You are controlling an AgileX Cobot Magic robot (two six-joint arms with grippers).
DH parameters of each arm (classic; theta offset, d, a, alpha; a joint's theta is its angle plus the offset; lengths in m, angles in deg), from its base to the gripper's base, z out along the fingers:
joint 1: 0 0.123 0 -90
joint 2: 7.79 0 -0.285 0
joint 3: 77.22 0 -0.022 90
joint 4: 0 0.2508 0 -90
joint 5: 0 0 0.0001 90
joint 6: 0 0.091 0 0
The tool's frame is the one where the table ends.
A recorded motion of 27 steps. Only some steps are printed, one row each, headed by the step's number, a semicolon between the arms.
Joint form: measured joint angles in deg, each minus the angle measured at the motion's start. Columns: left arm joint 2, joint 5, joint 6, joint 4, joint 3, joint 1; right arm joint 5, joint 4, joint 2, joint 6, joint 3, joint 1.
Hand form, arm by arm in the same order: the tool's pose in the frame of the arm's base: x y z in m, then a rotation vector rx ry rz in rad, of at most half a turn. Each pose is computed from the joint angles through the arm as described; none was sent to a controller.
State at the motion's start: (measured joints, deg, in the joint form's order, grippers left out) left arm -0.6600 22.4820 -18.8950 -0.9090 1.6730 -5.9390; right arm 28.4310 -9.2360 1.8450 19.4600 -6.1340 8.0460
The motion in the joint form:
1: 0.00 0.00 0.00 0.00 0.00 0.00; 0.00 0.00 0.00 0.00 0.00 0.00
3: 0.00 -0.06 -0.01 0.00 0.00 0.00; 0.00 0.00 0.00 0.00 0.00 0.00
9: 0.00 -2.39 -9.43 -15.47 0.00 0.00; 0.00 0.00 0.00 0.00 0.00 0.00
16: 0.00 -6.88 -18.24 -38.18 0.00 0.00; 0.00 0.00 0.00 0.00 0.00 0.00
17: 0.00 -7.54 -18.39 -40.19 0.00 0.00; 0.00 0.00 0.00 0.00 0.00 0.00
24: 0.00 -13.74 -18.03 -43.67 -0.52 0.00; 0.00 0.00 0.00 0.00 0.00 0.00
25: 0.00 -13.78 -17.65 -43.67 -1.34 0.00; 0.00 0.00 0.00 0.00 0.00 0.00
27: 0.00 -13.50 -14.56 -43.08 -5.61 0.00; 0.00 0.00 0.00 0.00 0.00 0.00
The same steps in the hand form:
1: 0.0518 -0.0059 0.1687 -0.2247 1.8924 -0.3104; 0.0493 -0.0001 0.2035 0.1064 1.8987 0.1571
3: 0.0518 -0.0059 0.1688 -0.2248 1.8913 -0.3107; 0.0493 -0.0001 0.2035 0.1064 1.8987 0.1571
9: 0.0520 -0.0143 0.1736 -0.5473 1.8141 -0.6900; 0.0493 -0.0001 0.2035 0.1064 1.8987 0.1571
16: 0.0527 -0.0211 0.1848 -0.9435 1.6087 -1.1673; 0.0493 -0.0001 0.2035 0.1064 1.8987 0.1571
17: 0.0529 -0.0211 0.1861 -0.9688 1.5842 -1.1999; 0.0493 -0.0001 0.2035 0.1064 1.8987 0.1571
24: 0.0546 -0.0155 0.1971 -0.9967 1.4423 -1.2379; 0.0493 -0.0001 0.2035 0.1064 1.8987 0.1571
25: 0.0540 -0.0154 0.2020 -0.9815 1.4321 -1.2390; 0.0493 -0.0001 0.2035 0.1064 1.8987 0.1571
27: 0.0499 -0.0152 0.2267 -0.8817 1.3953 -1.2200; 0.0493 -0.0001 0.2035 0.1064 1.8987 0.1571

